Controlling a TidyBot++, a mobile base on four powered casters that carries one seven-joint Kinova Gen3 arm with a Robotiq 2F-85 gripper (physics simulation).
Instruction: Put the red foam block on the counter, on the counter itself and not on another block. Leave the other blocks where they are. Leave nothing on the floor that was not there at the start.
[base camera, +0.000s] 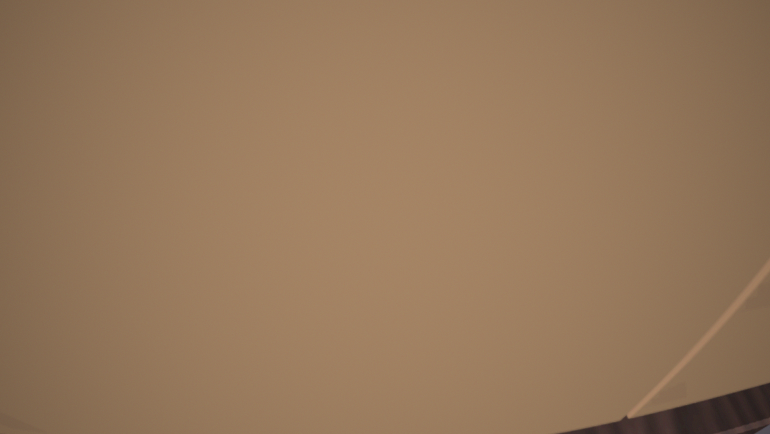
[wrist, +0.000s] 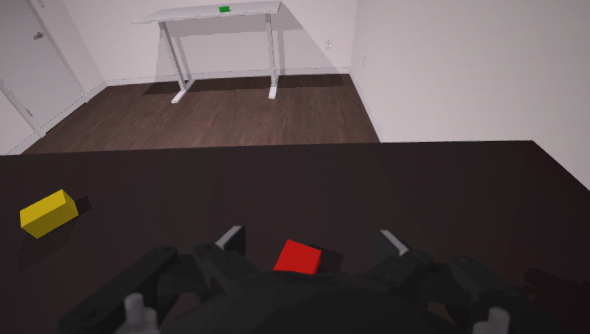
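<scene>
The red foam block (wrist: 299, 257) lies on the dark counter (wrist: 310, 190) in the wrist view, its lower part hidden behind the gripper's body. It rests on the counter surface itself, with its shadow at its right. My gripper (wrist: 309, 243) is open and empty. Its fingertips stand wide apart, and the red block shows between and beyond them, apart from both. A yellow block (wrist: 48, 214) lies on the same counter at the left. A green block (wrist: 224, 9) lies on a white table at the far back.
The white table (wrist: 175, 13) stands across the wooden floor (wrist: 240, 120) by the back wall. A door (wrist: 37, 60) is at the left, a wall at the right. In the base camera view a plain tan surface (base camera: 377, 215) fills most of the picture, with dark floor at the lower right.
</scene>
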